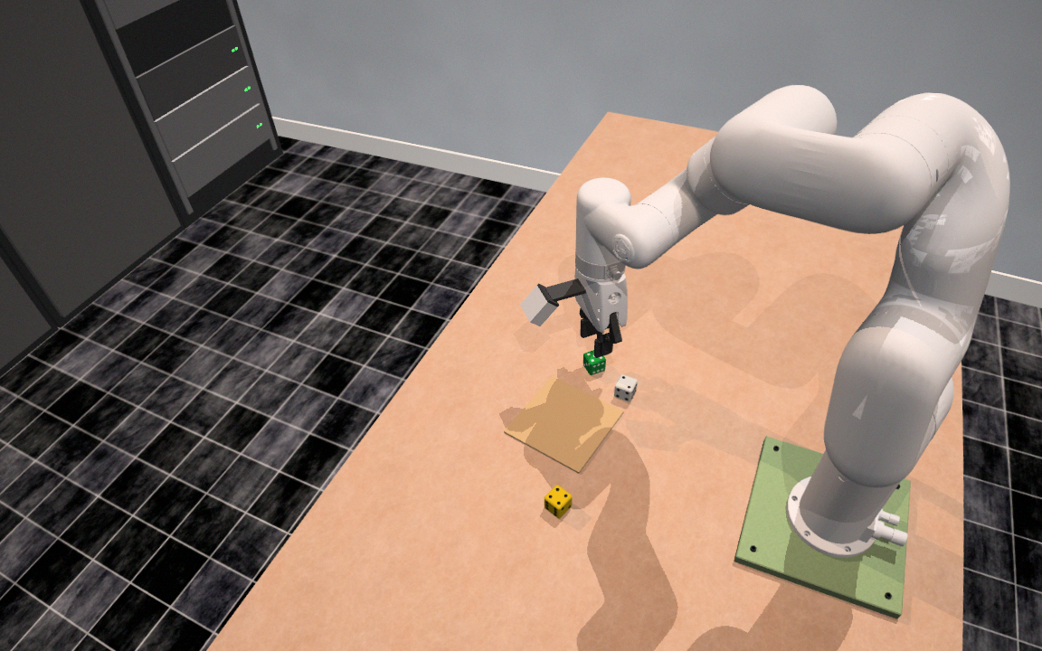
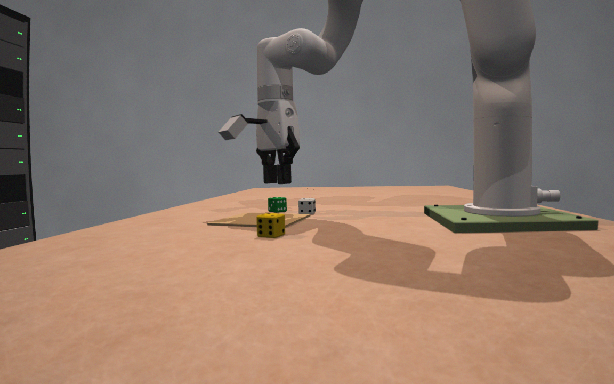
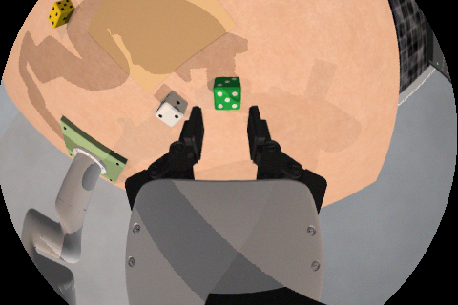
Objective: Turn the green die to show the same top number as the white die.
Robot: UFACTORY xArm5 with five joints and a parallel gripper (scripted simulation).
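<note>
The green die lies 60 mm below my hand. From my hand the other things lie so: tan mat (130 mm to the left, 80 mm below); then white die (70 mm behind, 30 mm to the left, 60 mm below); then yellow die (60 mm behind, 270 mm to the left, 60 mm below).
</note>
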